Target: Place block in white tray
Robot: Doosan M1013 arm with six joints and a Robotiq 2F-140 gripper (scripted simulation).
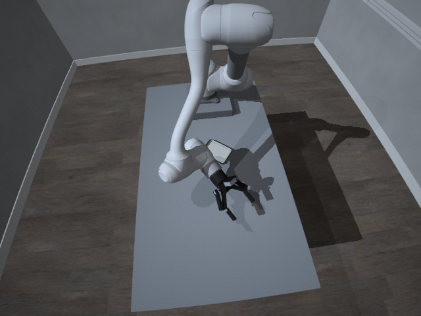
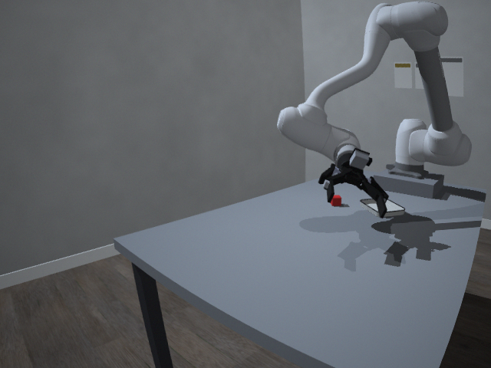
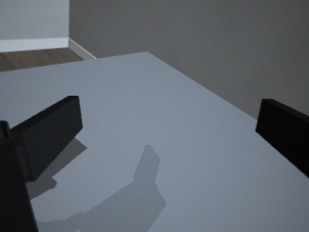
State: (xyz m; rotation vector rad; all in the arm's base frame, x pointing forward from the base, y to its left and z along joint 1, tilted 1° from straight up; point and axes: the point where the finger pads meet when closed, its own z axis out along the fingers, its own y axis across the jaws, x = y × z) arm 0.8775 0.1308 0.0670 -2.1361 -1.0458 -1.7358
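Now: hand 360 mm past the red block, 270 mm to the left of it and 120 mm above it. The rest, counted from my hand: white tray (410 mm behind, 90 mm to the right, 120 mm below).
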